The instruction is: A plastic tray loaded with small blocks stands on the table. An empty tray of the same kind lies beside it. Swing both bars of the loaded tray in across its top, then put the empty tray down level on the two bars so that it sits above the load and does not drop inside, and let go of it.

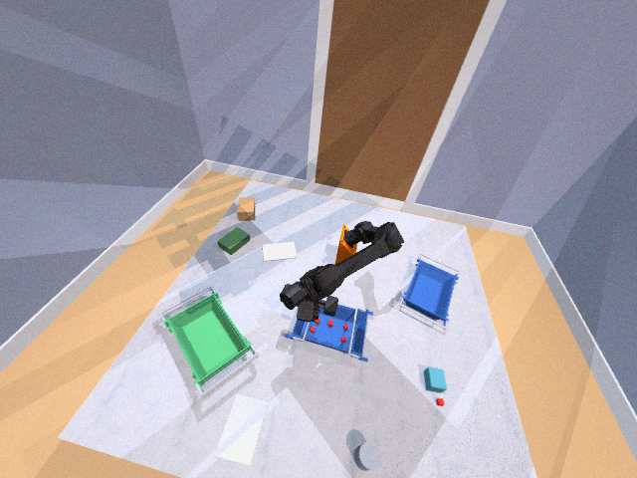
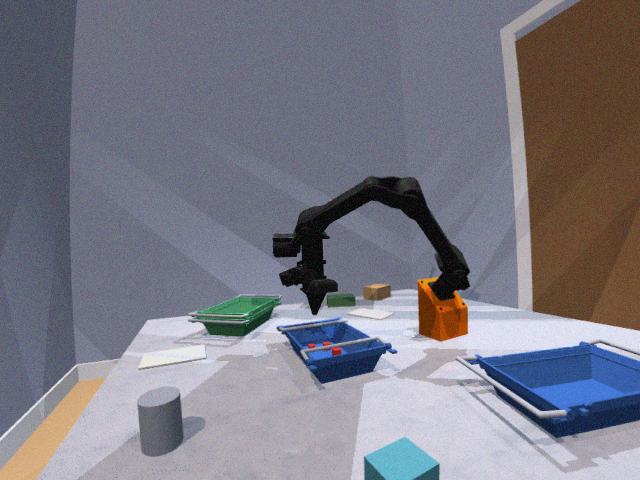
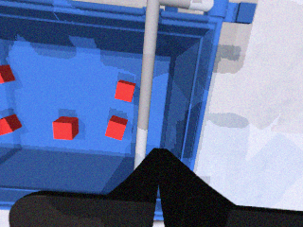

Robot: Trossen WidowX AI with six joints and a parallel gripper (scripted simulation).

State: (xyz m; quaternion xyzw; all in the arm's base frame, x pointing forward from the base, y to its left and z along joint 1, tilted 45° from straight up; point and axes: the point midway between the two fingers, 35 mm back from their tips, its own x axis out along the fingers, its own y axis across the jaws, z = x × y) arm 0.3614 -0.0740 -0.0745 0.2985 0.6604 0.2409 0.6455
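Now: the blue tray 48 cm to the left of my gripper tip, 24 cm behind it and 4 cm below it. Also, from my gripper tip: teal block 46 cm to the left, 11 cm ahead, 6 cm below; then grey cylinder 35 cm ahead, 24 cm to the left, 5 cm below; then red block 47 cm to the left, 17 cm ahead, 8 cm below.
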